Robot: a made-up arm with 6 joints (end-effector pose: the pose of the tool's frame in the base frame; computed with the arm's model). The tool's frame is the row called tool.
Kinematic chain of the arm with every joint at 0, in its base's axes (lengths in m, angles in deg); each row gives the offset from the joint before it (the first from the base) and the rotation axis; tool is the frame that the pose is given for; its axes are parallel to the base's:
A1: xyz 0 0 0.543 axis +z
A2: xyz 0 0 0 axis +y
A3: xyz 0 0 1.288 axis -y
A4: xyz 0 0 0 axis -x
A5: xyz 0.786 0 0 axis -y
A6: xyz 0 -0.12 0 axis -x
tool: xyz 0 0 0
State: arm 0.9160 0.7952 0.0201 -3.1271 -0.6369 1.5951
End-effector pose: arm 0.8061 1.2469 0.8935 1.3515 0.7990 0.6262
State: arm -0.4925 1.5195 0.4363 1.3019 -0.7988 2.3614
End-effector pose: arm 1.5329 -0.8587 -0.0312 1.6697 -0.8923 -1.9442
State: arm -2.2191 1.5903 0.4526 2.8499 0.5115 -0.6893
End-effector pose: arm -0.9041 -1.3838 -0.1811 -0.0066 1.4213 -0.0483
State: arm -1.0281 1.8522 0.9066 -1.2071 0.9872 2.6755
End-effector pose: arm 0.7931 -1.3976 -0.5176 -1.0508 1.9159 -0.9106
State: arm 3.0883 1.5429 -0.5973 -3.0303 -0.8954 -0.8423
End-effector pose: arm -0.8577 -0.0737 -0.0759 0.4909 1.7465 -0.8150
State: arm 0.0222 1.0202 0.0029 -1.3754 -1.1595 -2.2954
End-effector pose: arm 1.4109 0.0080 0.4864 -1.4595 -0.8225 1.5276
